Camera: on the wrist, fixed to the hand. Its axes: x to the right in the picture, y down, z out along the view.
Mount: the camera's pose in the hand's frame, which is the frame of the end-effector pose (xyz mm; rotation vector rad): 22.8 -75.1 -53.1 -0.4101 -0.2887 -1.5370
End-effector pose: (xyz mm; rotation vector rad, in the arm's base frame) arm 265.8 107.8 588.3 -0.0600 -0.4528 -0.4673
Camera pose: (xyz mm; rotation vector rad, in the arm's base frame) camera 272.0 22.7 547.0 -0.1742 -0.6248 -2.0819
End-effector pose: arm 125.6 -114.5 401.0 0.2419 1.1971 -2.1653
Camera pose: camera 54.2 -53.3 412.7 1.1200 -1.3157 1.9393
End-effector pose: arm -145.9 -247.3 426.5 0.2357 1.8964 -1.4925
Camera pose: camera -224.8 -229.2 475.8 1.7724 -1.9236 1.5805
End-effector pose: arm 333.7 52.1 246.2 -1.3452 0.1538 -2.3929
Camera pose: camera 257.5 107.3 257.1 1.2281 0.3829 1.5532
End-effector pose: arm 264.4 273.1 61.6 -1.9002 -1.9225 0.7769
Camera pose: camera 233.3 306.3 144.7 0.0250 -2.9568 0.1128
